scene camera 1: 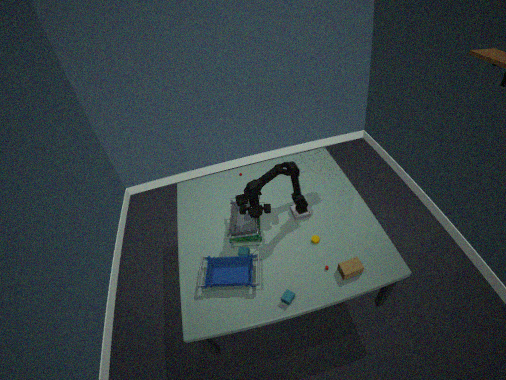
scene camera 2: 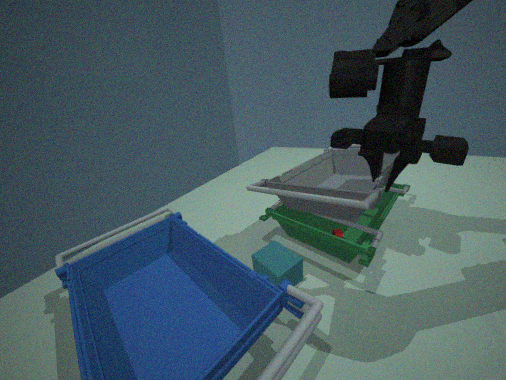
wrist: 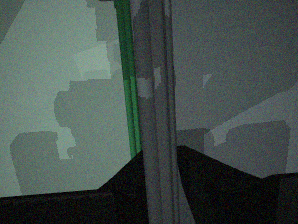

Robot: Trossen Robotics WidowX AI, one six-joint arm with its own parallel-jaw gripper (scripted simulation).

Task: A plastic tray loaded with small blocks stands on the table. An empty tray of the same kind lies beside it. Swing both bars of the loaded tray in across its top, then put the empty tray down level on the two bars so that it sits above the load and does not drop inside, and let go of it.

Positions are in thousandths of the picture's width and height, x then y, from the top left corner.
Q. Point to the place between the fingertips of my gripper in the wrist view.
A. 549, 694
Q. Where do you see a grey tray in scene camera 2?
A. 669, 486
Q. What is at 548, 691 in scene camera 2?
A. A teal block.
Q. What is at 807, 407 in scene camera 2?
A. My gripper.
